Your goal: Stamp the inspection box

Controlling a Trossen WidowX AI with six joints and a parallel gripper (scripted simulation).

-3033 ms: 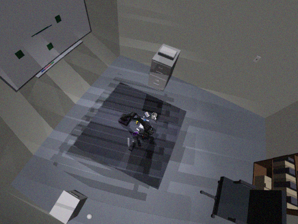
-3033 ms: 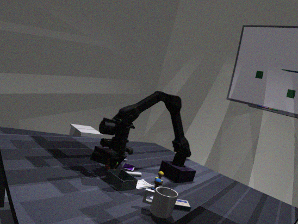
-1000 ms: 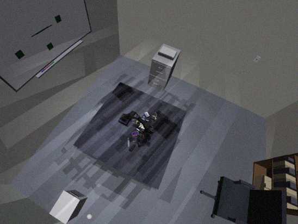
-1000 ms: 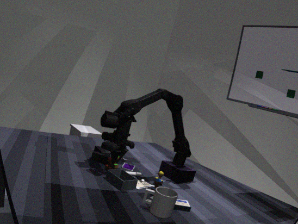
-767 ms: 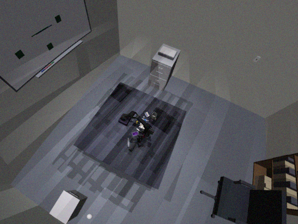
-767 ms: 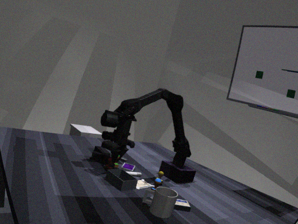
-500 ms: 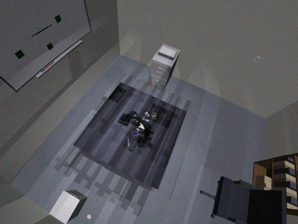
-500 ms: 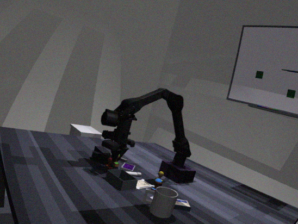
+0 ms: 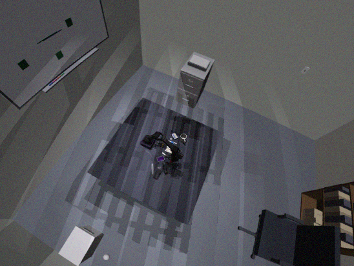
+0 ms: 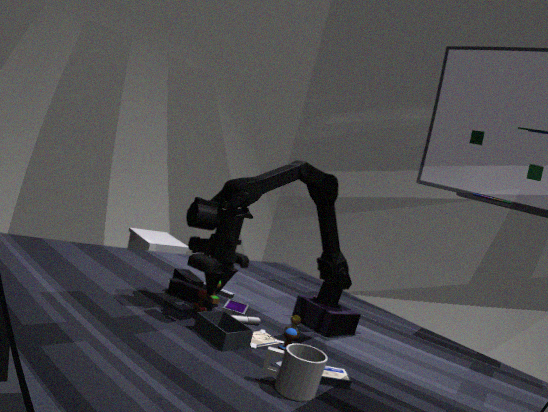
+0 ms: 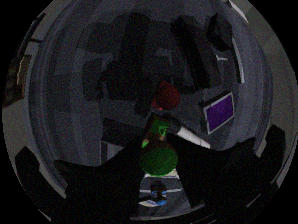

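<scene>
Right now the purple ink pad is 130 mm behind my gripper tip, 60 mm to the right of it and 70 mm below it. Also, from my gripper tip: green-knobbed stamp: right at my gripper tip; red-knobbed stamp: 40 mm to the right, 50 mm below; dark tray: 10 mm ahead, 100 mm to the left, 60 mm below.
</scene>
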